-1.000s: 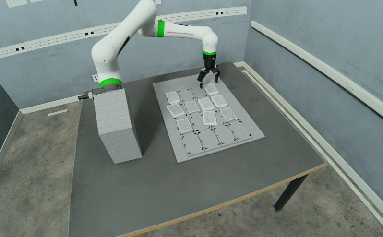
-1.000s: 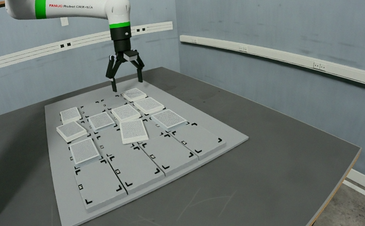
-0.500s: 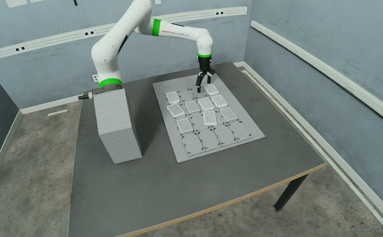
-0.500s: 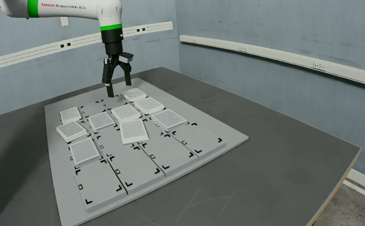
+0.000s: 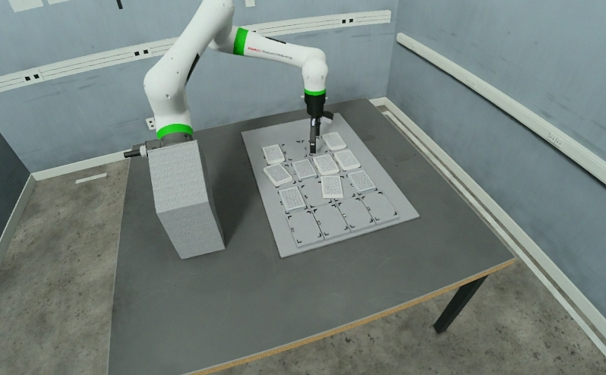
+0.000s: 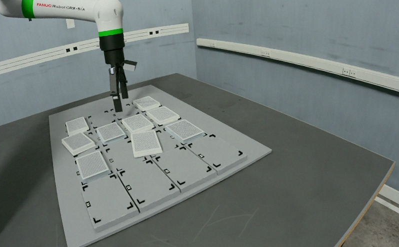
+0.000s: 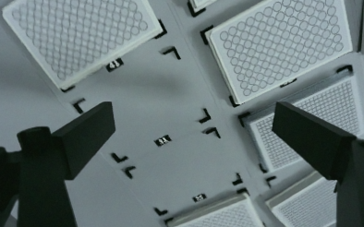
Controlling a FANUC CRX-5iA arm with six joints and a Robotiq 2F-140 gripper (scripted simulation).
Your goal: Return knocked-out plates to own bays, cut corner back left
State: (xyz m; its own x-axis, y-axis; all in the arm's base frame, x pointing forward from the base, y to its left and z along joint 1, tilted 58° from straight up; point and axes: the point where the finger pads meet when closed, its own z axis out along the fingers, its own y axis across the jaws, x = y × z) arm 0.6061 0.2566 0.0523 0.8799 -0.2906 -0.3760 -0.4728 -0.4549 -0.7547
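Right now the label 22 is 140 mm behind my hand, 110 mm to the right of it and 60 mm below it. Also, from my hand: bay label: 270 mm to the right, 70 mm ahead, 60 mm below; 384-well plate: 270 mm to the right, 200 mm behind, 60 mm below.
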